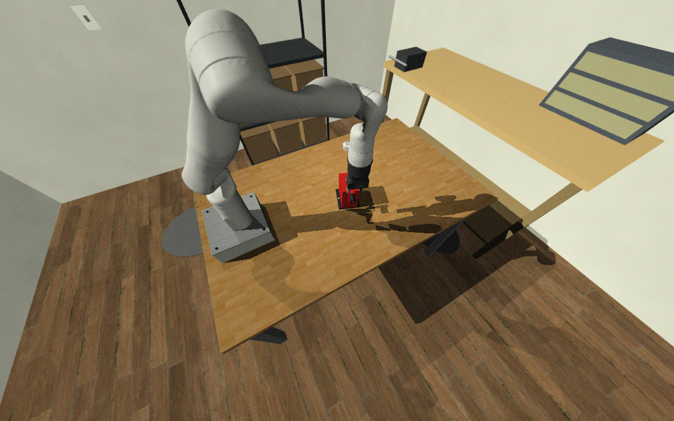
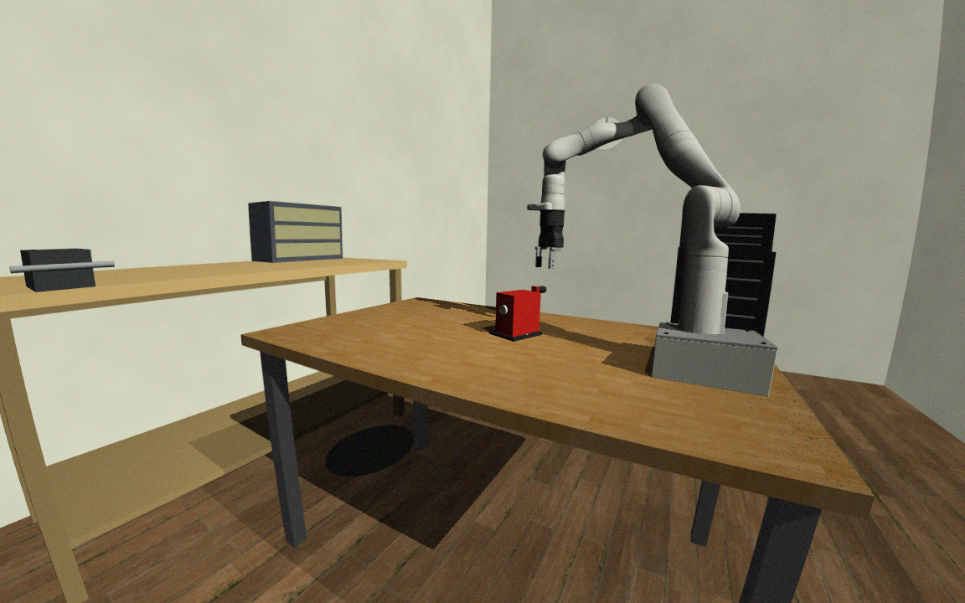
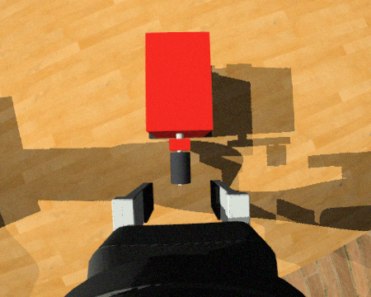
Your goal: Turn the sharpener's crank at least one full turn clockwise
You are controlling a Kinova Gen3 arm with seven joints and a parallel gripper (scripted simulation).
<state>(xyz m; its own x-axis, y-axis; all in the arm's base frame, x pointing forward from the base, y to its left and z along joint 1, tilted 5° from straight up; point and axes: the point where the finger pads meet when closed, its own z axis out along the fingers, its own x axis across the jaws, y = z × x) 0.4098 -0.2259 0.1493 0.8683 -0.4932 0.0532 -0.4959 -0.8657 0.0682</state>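
Right now the dark cylindrical handle is 1 cm ahead of my hand, 2 cm to the left of it and 9 cm below it.
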